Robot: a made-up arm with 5 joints.
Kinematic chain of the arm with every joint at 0, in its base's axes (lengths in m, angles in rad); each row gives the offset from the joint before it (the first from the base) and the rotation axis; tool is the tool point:
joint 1: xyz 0 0 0.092 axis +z
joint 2: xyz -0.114 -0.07 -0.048 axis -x
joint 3: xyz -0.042 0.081 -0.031 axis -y
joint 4: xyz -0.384 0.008 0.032 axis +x
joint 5: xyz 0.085 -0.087 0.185 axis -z
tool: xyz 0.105 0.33 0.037
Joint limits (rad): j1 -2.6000..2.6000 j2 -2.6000..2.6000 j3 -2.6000..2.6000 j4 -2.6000..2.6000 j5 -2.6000..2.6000
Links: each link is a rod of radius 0.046 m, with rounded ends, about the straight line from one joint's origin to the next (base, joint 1, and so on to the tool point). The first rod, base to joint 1, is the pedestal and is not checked.
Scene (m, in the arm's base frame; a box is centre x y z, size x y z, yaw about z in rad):
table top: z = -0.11
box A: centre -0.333 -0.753 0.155 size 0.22 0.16 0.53 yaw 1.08
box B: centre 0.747 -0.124 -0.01 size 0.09 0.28 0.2 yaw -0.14
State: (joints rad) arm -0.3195 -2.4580 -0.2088 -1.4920 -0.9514
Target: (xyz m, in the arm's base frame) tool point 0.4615 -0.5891 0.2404
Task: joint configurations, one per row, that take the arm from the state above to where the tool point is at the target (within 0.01 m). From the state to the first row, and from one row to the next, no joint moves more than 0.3 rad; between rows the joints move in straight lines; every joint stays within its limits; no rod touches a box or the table.
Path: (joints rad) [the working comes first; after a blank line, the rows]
Joints at the target: 1.1748 -1.8255 -1.1416 -1.0901 -1.2716
Straight joint move there: touches box A.

1: -0.2943 -2.1608 -0.2000 -1.3733 -1.0662
2: -0.2691 -1.8636 -0.1912 -1.2546 -1.1810
3: -0.2440 -1.5664 -0.1825 -1.1360 -1.2958
4: -0.2188 -1.2692 -0.1737 -1.0173 -1.4106
5: -0.1936 -0.9720 -0.1649 -0.8986 -1.5255
6: -0.1684 -0.6748 -0.1561 -0.7799 -1.6403
7: 0.0837 -0.7866 -0.4366 -0.8610 -1.5529
8: 0.3358 -0.8984 -0.7171 -0.9421 -1.4656
9: 0.5879 -1.0103 -0.9976 -1.0232 -1.3783
10: 0.8400 -1.1221 -1.2781 -1.1043 -1.2909
11: 0.9516 -1.3566 -1.2326 -1.0996 -1.2845
12: 1.0632 -1.5911 -1.1871 -1.0948 -1.2781
13: 1.1748 -1.8255 -1.1416 -1.0901 -1.2716

